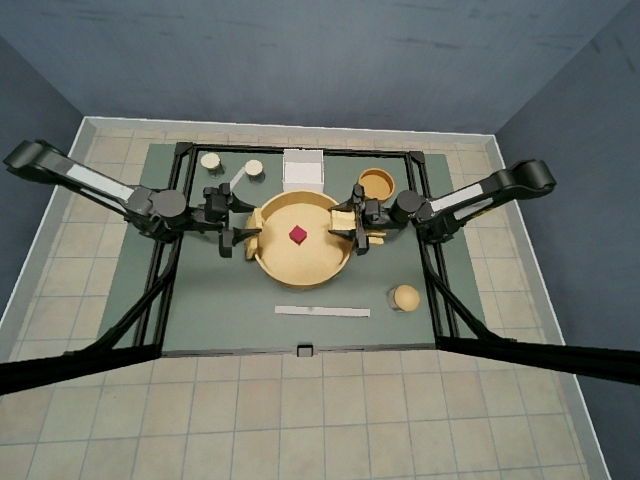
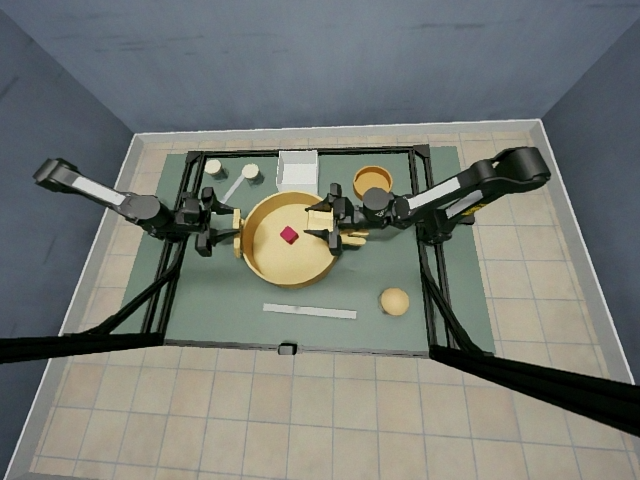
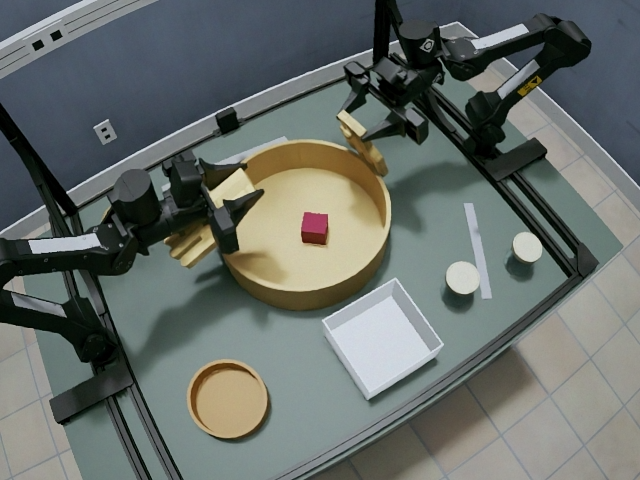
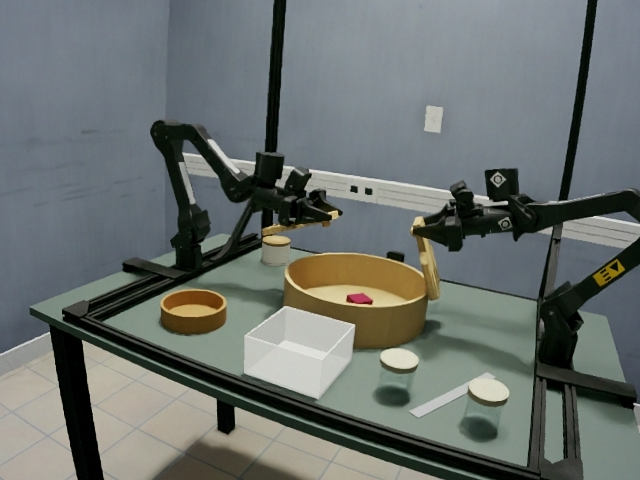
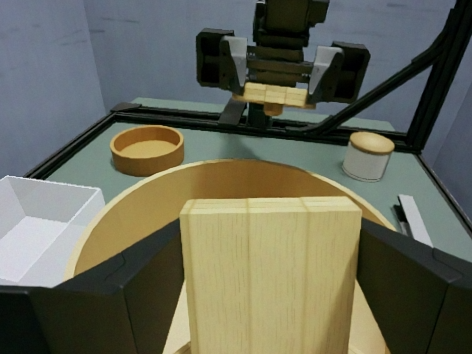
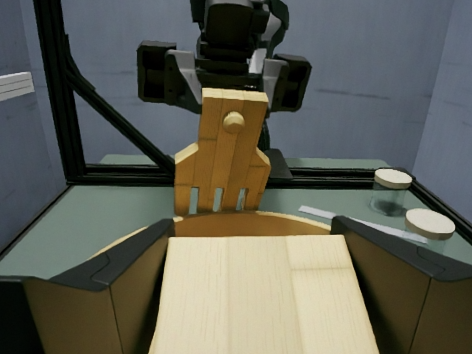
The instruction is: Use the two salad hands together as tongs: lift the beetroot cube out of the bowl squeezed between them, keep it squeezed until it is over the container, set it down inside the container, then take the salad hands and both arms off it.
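Seen in the pictures: left gripper, fingertip midpoint: (image 1: 261,219) (image 2: 240,220) (image 3: 349,129) (image 4: 414,227) (image 5: 266,226) (image 6: 234,111); right gripper, fingertip midpoint: (image 1: 327,220) (image 2: 304,220) (image 3: 255,177) (image 4: 337,215) (image 5: 275,95) (image 6: 253,229); left arm's base at its link origin: (image 1: 168,234) (image 2: 175,234) (image 3: 479,147) (image 4: 554,358); right arm's base at its link origin: (image 1: 429,236) (image 2: 429,236) (image 3: 102,348) (image 4: 188,266) (image 5: 259,122).
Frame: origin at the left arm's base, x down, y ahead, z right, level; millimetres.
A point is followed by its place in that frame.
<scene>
The beetroot cube (image 1: 298,235) {x -32, y 435, z 13 mm} (image 2: 289,235) {x -32, y 439, z 13 mm} (image 3: 314,227) {x -32, y 439, z -4 mm} (image 4: 359,298) {x -32, y 433, z 0 mm} lies on the floor of the large wooden bowl (image 1: 302,283) {x -74, y 449, z 181 mm} (image 3: 310,299) {x -34, y 517, z -125 mm} (image 4: 356,325) {x -32, y 390, z -129 mm}. My left gripper (image 1: 257,220) {x -205, y 339, z 36 mm} (image 3: 354,125) {x -205, y 339, z 36 mm} (image 4: 417,229) {x -205, y 339, z 36 mm} is shut on the handle end of one salad hand (image 3: 369,152) {x -155, y 313, z 10 mm} (image 4: 428,263) {x -142, y 294, z 7 mm} (image 6: 227,160) {x -150, y 316, z 42 mm}, which hangs steeply, tines down, outside the bowl's wall. My right gripper (image 1: 331,221) {x -200, y 516, z 33 mm} (image 3: 250,178) {x -200, y 516, z 33 mm} (image 4: 334,214) {x -200, y 516, z 33 mm} is shut on the other salad hand (image 3: 193,242) {x -156, y 649, z 8 mm} (image 4: 294,227) {x -169, y 596, z -16 mm} (image 5: 275,95) {x -197, y 525, z 33 mm}, which lies nearly level above the bowl's rim, tines back under the arm. The white container (image 1: 302,156) {x -21, y 447, z -319 mm} (image 4: 281,361) {x -30, y 450, z -321 mm} stands beside the bowl.
A small round wooden dish (image 1: 376,197) {x 14, y 736, z -166 mm} (image 3: 227,432) {x 13, y 762, z -253 mm} (image 4: 193,322) {x -8, y 686, z -260 mm} stands near the container. Two lidded glass jars (image 3: 462,277) {x -51, y 274, z -240 mm} (image 3: 526,247) {x -51, y 123, z -264 mm} stand by a pale strip (image 3: 478,253) {x 17, y 178, z -201 mm}. Another lidded jar (image 1: 405,298) {x -49, y 768, z 226 mm} (image 4: 276,251) {x -25, y 753, z 190 mm} and a longer pale strip (image 1: 322,311) {x -2, y 513, z 258 mm} lie across the bowl from the container.
</scene>
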